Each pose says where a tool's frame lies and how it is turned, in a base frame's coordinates. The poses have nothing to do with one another.
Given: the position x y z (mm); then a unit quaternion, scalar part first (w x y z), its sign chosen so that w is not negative.
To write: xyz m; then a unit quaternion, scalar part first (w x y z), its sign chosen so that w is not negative. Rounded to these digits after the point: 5 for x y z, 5 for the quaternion.
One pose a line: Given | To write
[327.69 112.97 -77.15 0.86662 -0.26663 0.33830 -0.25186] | [0.32769 0.11297 -0.07715 0.86662 -0.26663 0.33830 -0.25186]
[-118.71 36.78 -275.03 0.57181 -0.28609 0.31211 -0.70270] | [-0.11871 0.03678 -0.27503 0.57181 -0.28609 0.31211 -0.70270]
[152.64 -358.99 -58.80 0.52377 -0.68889 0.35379 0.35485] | [0.15264 -0.35899 -0.05880 0.52377 -0.68889 0.35379 0.35485]
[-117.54 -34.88 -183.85 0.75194 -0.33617 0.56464 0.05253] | [-0.11754 -0.03488 -0.18385 0.75194 -0.33617 0.56464 0.05253]
